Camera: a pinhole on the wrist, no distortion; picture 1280 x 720 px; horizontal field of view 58.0 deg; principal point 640.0 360.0 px. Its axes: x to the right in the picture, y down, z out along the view. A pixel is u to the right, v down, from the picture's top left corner.
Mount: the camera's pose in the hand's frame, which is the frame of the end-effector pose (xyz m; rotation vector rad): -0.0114 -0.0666 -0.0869 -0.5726 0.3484 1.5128
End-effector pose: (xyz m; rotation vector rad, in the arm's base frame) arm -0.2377 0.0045 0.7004 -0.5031 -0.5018 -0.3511
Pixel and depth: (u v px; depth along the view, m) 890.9 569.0 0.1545
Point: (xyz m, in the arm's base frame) -0.2720 0.0630 0.6659
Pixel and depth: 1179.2 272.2 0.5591
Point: -0.1488 0.5154 0.6915
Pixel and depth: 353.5 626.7 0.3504
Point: -0.4193 0.2027 0.7864
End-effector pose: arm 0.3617 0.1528 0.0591 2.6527 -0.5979 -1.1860
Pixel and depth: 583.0 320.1 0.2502
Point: 0.2273 0.1130 0.0187
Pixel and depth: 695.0 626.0 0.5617
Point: -0.0971 0.0085 0.0568
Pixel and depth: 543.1 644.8 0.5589
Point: -0.1135 0.0706 0.0197
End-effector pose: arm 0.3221 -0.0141 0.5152 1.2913 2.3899 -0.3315
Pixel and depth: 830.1 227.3 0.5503
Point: 0.6715 0.0185 0.2292
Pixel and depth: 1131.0 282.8 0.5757
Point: 0.7845 0.1064 0.2965
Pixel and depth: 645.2 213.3 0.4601
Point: 0.5601 -0.0365 0.2529
